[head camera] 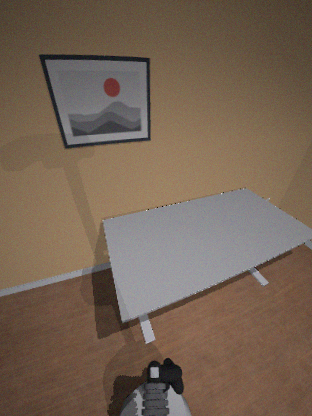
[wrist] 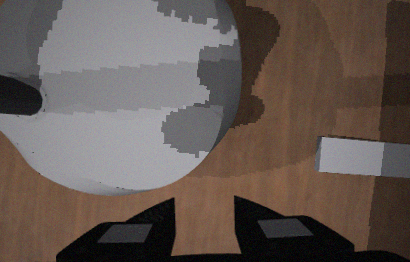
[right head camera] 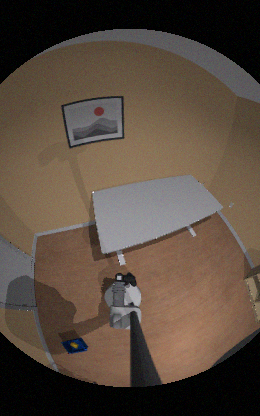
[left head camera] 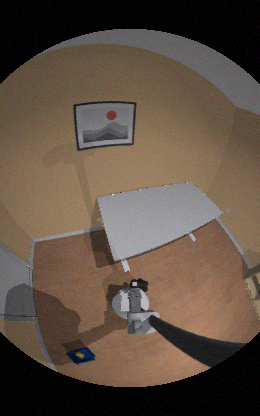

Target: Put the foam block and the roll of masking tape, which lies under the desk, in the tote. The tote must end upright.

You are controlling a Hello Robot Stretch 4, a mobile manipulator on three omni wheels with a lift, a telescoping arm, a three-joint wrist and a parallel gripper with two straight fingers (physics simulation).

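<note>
The blue tote stands upright on the floor at the lower left of both side head views. The yellow foam block lies in it. The desk is ahead; its grey top hides most of the floor beneath. The roll of masking tape does not show in any view. My gripper is open, its two black fingers apart with bare floor seen between them. It is beside my round base, far from the tote.
One desk foot sticks out toward my white base, with a strip of floor between them. A second foot is farther right. A wooden shelf unit shows partly at the right edge of the side views. A picture hangs behind the desk.
</note>
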